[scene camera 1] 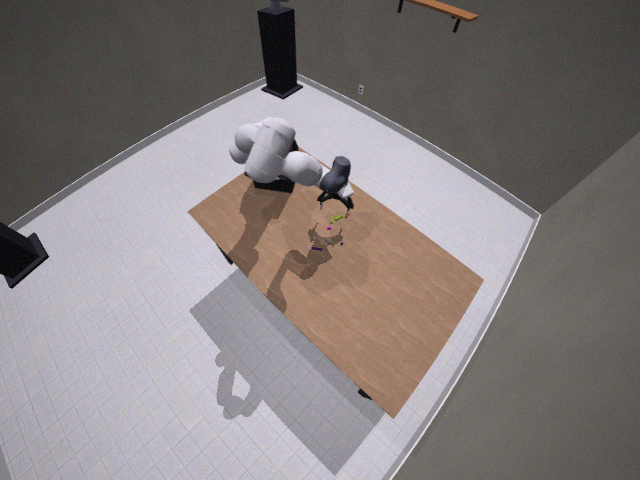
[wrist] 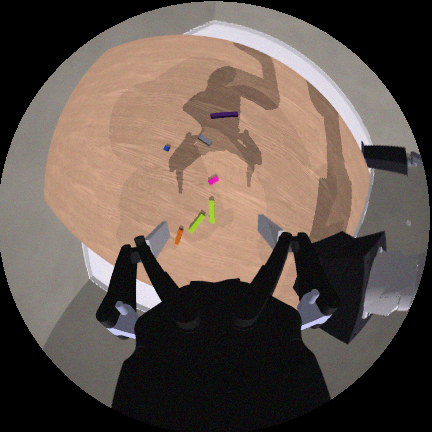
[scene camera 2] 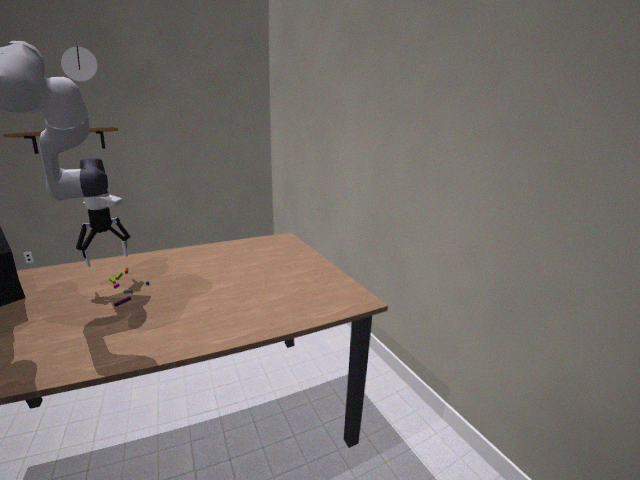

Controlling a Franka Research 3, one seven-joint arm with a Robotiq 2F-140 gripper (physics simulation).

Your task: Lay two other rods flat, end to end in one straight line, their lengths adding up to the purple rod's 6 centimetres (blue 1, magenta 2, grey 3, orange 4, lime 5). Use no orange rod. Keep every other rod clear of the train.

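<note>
My gripper (scene camera 1: 334, 210) (scene camera 2: 107, 260) (wrist: 212, 225) is open and empty, high above the table. In the wrist view two lime rods lie near each other between the fingertips' lines of sight, one (wrist: 212, 211) upright in the picture, the other (wrist: 196, 223) slanted. An orange rod (wrist: 179, 236) (scene camera 2: 126, 270) lies beside the left fingertip. A magenta rod (wrist: 213, 180) (scene camera 2: 116, 285) (scene camera 1: 328, 228) lies beyond the limes. A grey rod (wrist: 205, 139) (scene camera 2: 128, 291) lies slanted, apart from the purple rod (wrist: 224, 115) (scene camera 2: 122, 301) (scene camera 1: 316, 249). A blue rod (wrist: 166, 148) (scene camera 2: 147, 283) (scene camera 1: 341, 243) lies apart from the others.
The rods lie on a wooden table (scene camera 1: 403, 299) (scene camera 2: 268, 289). The arm's base stands at one end of the table. The arm's shadow falls across the purple and grey rods. A shelf (scene camera 1: 444, 7) (scene camera 2: 105, 129) hangs on the wall.
</note>
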